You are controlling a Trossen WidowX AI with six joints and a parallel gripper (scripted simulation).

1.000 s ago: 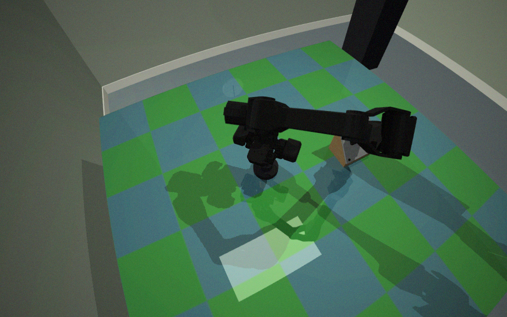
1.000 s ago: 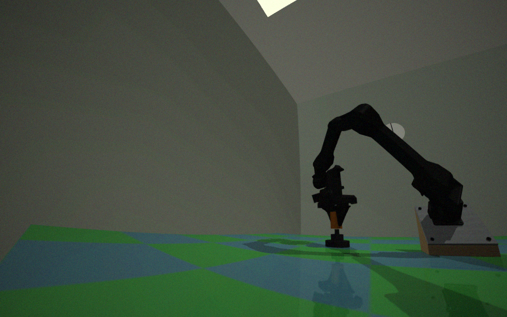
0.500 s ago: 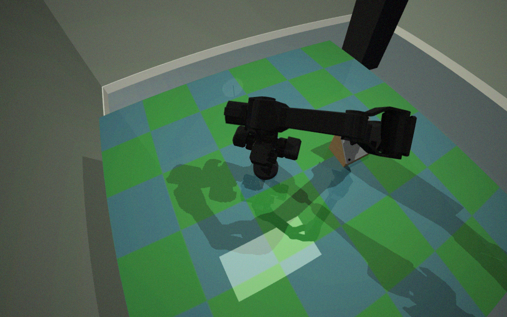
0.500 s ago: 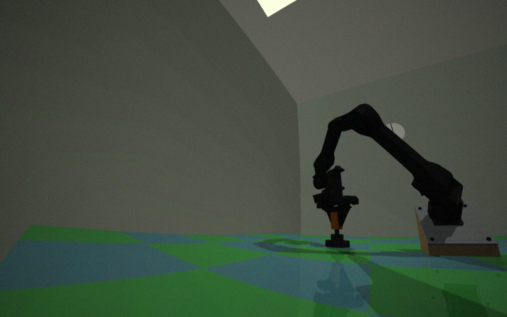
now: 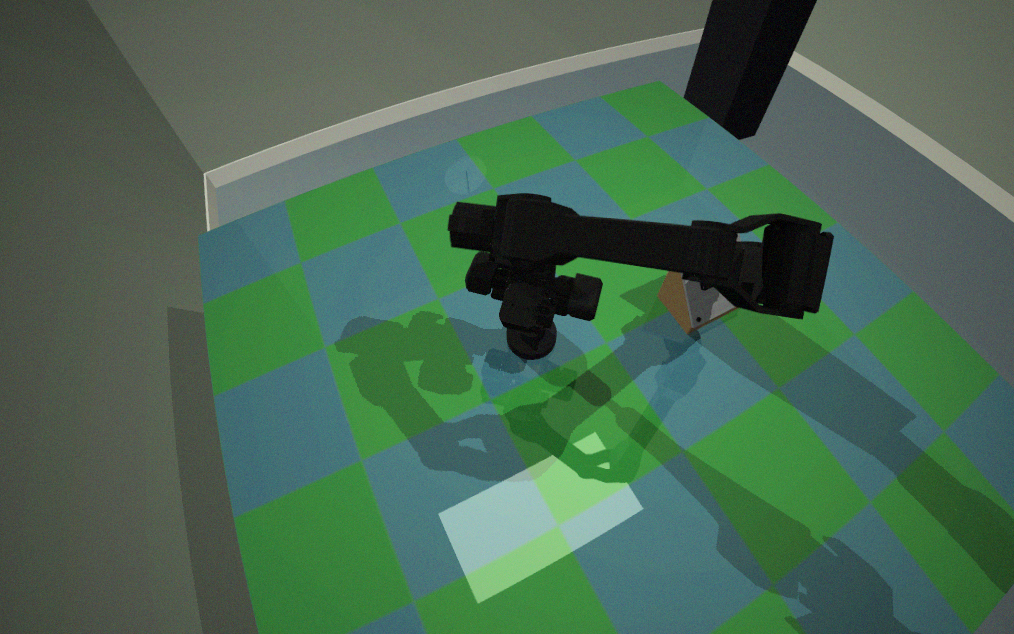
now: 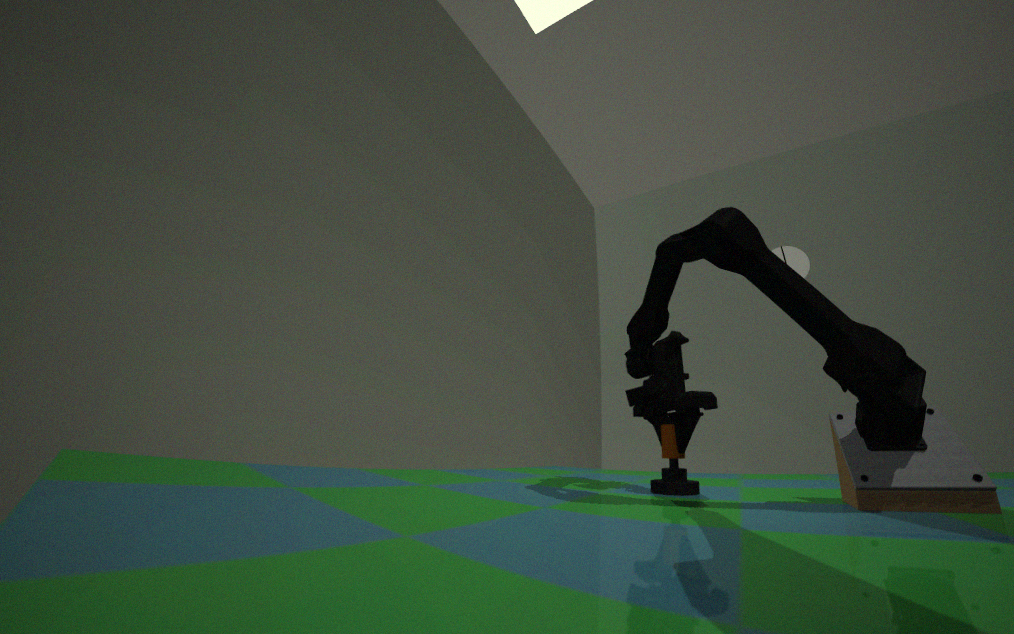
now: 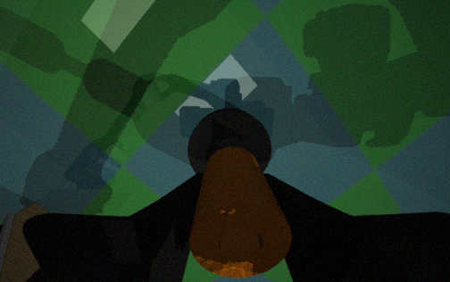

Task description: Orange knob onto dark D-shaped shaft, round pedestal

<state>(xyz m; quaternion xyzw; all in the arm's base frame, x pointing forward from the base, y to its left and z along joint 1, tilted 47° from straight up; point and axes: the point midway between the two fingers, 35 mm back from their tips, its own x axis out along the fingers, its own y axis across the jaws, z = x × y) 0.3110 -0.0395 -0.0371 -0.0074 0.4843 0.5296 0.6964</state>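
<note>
Right now the orange knob is 2 cm above my gripper tip. Also, from my gripper tip: shaft (4 cm below).
</note>
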